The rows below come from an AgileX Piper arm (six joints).
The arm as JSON. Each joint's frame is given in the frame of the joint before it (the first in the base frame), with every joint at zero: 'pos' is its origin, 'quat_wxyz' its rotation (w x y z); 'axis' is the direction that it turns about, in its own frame. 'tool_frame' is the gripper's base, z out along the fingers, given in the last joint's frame.
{
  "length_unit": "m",
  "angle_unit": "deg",
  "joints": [
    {
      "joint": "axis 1",
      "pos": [
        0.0,
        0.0,
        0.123
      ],
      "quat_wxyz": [
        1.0,
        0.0,
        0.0,
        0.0
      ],
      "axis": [
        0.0,
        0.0,
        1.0
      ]
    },
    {
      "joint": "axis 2",
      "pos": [
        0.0,
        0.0,
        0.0
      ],
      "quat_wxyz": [
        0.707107,
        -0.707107,
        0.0,
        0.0
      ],
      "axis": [
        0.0,
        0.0,
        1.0
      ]
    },
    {
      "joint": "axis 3",
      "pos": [
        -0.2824,
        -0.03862,
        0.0
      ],
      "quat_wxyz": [
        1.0,
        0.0,
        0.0,
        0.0
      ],
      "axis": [
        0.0,
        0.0,
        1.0
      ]
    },
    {
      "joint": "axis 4",
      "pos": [
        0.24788,
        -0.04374,
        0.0
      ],
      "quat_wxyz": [
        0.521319,
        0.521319,
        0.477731,
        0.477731
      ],
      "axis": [
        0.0,
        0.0,
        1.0
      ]
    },
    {
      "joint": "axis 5",
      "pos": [
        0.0,
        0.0,
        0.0
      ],
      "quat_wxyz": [
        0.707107,
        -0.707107,
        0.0,
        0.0
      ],
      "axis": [
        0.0,
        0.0,
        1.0
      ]
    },
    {
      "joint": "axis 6",
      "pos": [
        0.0,
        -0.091,
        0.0
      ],
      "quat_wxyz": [
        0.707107,
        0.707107,
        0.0,
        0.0
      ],
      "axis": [
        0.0,
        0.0,
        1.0
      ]
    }
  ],
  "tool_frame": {
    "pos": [
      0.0,
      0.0,
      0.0
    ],
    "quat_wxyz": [
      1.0,
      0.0,
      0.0,
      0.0
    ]
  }
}
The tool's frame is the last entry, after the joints.
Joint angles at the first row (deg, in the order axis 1, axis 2, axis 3, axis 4, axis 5, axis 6):
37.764 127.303 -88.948 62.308 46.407 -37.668
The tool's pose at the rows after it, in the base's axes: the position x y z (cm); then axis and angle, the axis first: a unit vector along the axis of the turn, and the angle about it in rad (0 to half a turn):
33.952, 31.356, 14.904, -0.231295, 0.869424, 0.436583, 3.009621
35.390, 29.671, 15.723, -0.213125, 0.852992, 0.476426, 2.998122
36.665, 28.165, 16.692, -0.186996, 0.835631, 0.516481, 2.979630
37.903, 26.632, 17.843, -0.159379, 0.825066, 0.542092, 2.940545
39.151, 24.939, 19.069, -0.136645, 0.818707, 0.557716, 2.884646
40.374, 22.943, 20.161, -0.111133, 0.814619, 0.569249, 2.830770
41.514, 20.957, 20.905, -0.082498, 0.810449, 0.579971, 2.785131
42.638, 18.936, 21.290, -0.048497, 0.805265, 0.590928, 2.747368
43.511, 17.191, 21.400, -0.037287, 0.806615, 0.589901, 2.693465
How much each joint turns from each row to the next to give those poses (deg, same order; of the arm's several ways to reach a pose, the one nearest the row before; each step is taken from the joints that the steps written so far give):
-2.902 0.001 -0.001 4.132 2.872 -0.403
-3.475 -0.202 0.001 5.385 3.641 -3.858
-3.009 -0.312 0.001 5.464 3.023 -2.494
-2.659 -0.837 0.001 3.833 1.118 -1.091
-2.650 -1.073 -0.124 2.698 0.126 -1.017
-2.918 -1.049 0.000 2.211 0.000 -0.577
-2.827 -0.597 0.000 2.294 0.001 -0.351
-2.812 -0.105 -0.002 2.575 -0.001 -0.096
-2.299 0.000 0.000 1.240 -0.522 -2.093

